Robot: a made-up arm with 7 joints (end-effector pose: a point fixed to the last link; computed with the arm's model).
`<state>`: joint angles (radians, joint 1 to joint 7).
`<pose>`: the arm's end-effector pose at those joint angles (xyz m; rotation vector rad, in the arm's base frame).
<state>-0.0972 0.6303 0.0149 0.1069 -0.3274 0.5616 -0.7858</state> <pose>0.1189 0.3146 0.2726 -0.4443 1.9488 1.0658</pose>
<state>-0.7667 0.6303 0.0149 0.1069 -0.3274 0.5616 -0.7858</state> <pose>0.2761 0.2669 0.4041 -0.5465 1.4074 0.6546</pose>
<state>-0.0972 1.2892 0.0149 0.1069 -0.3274 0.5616 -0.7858</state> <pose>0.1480 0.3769 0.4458 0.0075 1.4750 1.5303</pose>
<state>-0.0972 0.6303 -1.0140 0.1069 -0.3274 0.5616 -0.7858</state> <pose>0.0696 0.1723 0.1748 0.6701 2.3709 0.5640</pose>
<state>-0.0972 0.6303 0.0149 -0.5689 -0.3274 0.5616 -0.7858</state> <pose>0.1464 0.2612 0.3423 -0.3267 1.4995 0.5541</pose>
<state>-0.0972 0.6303 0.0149 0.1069 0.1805 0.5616 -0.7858</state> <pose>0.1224 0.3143 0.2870 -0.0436 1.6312 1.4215</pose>
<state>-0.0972 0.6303 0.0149 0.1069 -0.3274 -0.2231 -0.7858</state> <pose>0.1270 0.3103 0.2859 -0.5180 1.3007 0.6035</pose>
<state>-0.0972 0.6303 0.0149 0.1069 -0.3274 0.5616 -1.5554</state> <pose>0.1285 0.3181 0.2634 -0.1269 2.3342 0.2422</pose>
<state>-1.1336 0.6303 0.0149 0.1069 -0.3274 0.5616 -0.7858</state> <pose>0.3137 0.2348 0.5100 -0.5779 1.1038 0.4372</pose>
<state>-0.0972 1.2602 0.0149 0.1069 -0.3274 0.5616 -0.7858</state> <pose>0.1467 0.3767 0.4376 -0.0122 1.4983 1.5128</pose>
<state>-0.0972 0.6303 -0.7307 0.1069 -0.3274 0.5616 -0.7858</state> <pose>0.1007 0.2073 0.1963 0.3534 2.2984 0.7261</pose>
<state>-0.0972 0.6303 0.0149 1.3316 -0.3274 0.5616 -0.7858</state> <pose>-0.0321 0.3556 0.2410 0.5267 -2.1624 -1.7751</pose>
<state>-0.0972 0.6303 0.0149 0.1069 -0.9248 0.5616 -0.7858</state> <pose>0.1158 0.3059 0.2579 -0.9131 2.2114 0.5499</pose>
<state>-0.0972 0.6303 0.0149 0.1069 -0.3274 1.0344 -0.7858</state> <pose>0.1098 0.3160 0.2688 -0.3600 2.3287 1.3569</pose>
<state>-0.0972 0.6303 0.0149 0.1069 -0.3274 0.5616 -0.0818</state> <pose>0.1126 0.3043 0.2759 -0.6867 1.3947 1.7040</pose>
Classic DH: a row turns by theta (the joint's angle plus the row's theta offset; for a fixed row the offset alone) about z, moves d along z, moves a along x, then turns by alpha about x. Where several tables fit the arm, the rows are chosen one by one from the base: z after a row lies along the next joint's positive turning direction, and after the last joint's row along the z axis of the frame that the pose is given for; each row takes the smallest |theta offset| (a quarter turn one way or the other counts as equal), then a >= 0, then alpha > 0; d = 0 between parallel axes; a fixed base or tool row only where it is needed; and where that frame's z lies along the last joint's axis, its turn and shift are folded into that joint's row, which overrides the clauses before.
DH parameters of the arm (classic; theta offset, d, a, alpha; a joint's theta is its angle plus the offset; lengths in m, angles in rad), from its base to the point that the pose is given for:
base (fixed): -0.071 0.493 -0.0198 -1.3004
joint 1: -1.3111 0.0837 -0.0418 -1.5708
joint 2: 1.2915 -0.0086 -0.0149 1.5708
joint 3: 1.5708 -0.2071 0.0527 -1.5708
joint 4: 1.5708 0.0405 0.0349 1.5708
joint 5: 0 0.11 0.0016 -1.5708
joint 6: -1.5708 0.009 0.0289 1.5708
joint 7: 0.0002 -0.0025 -0.0172 -1.5709
tool (fixed): 1.3207 0.0061 0 0

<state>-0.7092 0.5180 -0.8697 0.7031 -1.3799 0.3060 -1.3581</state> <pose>0.2458 0.1754 0.2227 -0.4559 2.5556 -0.3979</pose>
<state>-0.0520 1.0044 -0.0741 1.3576 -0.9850 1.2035 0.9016</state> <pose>-0.0181 0.3894 0.3308 -0.2805 -0.2903 -2.1924</pose>
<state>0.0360 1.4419 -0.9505 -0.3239 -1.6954 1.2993 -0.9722</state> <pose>0.0309 0.3025 0.3017 -0.2587 -2.2862 -0.2432</pose>
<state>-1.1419 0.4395 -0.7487 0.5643 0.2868 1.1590 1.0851</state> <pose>0.3324 0.1082 0.3821 -0.4035 -0.7216 1.8780</pose>
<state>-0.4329 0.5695 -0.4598 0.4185 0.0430 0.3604 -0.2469</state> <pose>0.2002 0.2303 0.2559 -0.0563 1.2644 1.3568</pose>
